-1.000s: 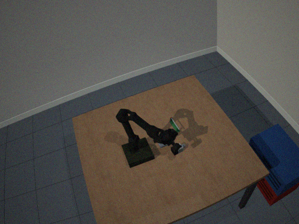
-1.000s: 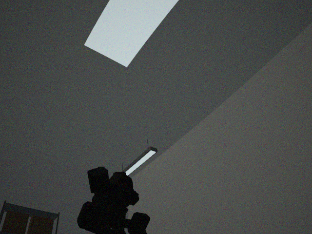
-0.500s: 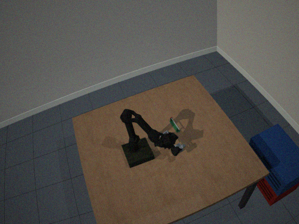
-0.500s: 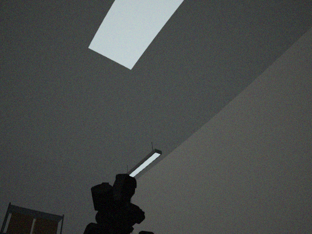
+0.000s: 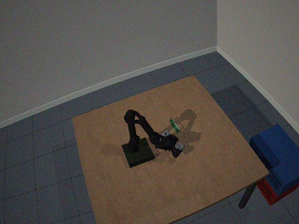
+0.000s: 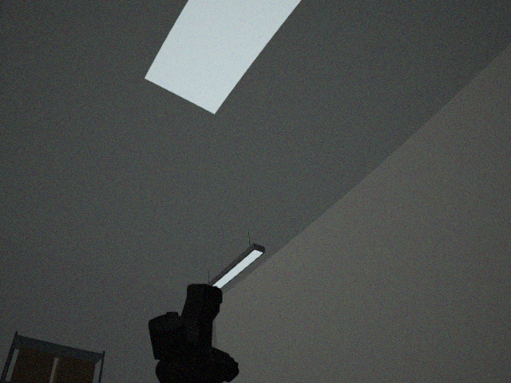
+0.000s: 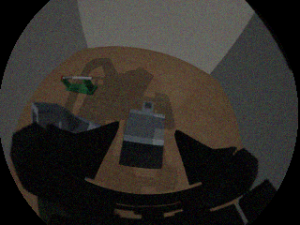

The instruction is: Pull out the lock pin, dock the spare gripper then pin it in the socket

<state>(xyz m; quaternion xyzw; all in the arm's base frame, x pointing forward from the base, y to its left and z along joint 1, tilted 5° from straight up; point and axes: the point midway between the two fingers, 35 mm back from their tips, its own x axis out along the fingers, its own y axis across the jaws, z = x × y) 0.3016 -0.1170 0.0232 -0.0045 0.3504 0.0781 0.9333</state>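
Right now the spare gripper is 20 mm below my gripper tip. The rest, counted from my gripper tip: grey mount: 60 mm behind, 120 mm to the left, 10 mm above; then green pin cradle: 60 mm ahead, 240 mm to the left, 20 mm below.
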